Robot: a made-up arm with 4 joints.
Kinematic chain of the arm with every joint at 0, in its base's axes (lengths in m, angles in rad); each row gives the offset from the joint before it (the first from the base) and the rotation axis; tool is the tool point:
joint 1: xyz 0 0 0.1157 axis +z
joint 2: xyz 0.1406 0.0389 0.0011 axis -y
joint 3: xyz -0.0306 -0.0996 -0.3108 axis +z
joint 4: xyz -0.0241 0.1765 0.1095 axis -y
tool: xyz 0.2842 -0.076 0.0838
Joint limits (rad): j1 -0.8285..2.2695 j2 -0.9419..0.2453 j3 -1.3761..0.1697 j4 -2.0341..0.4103
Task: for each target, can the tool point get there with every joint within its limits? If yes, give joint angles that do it. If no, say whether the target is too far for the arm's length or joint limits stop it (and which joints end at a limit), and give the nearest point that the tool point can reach.
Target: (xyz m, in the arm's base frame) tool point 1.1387 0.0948 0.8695
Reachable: no: too far | nearest point 0.3719 0.0310 0.1277 | short by 1.069 m
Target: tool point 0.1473 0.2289 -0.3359
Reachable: yes | joints 1.2225 -0.0387 -0.6180 -1.2678
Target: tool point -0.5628 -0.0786 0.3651
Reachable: no: joint limits stop it (at a limit: joint 1, joint 2, joint 3, joint 4) | nearest point -0.2430 0.1763 0.1431 | short by 0.465 m
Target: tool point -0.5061 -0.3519 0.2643
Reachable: no: joint limits stop it (at a limit: joint 2, joint 3, joint 4) | nearest point -0.2719 -0.1891 -0.0740 | short by 0.443 m
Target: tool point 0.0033 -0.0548 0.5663
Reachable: no: joint limits stop it (at a limit: joint 1, joint 2, joint 4) | nearest point 0.2446 -0.1875 0.1461 | short by 0.502 m
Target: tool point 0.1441 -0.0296 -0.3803
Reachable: yes | joints -0.4526 0.0113 -0.3411 -1.8002
